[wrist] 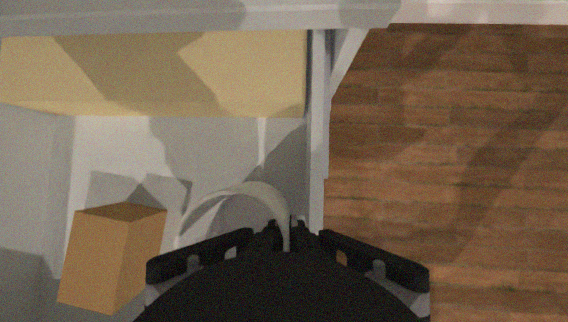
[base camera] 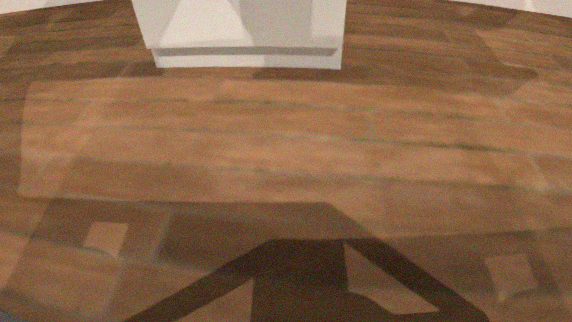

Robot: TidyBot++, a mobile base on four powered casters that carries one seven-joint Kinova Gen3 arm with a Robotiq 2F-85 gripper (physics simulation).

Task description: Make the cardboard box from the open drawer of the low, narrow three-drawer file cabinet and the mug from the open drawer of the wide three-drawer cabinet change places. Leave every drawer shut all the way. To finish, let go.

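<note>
My gripper (wrist: 286, 224) is shut on the rim of the pale mug (wrist: 260, 189) in the wrist view. The mug hangs over the right part of the open drawer (wrist: 318, 150), close to its side wall. Whether it touches the drawer floor is hidden. The brown cardboard box (wrist: 100, 260) stands in the same drawer, left of the mug and apart from it. The light grey cabinet (wrist: 150, 17) (base camera: 280, 22) with this drawer crosses the top of the wrist view and stands at the top of the base view. The gripper does not show in the base view. The wide cabinet cannot be made out.
A yellow panel (wrist: 150, 75) spans the drawer's cabinet end in the wrist view. The drawer's right side wall and a slanted grey piece border wooden floor (wrist: 450, 150). In the base view, wooden floor (base camera: 250, 150) with shadows lies in front of the cabinet.
</note>
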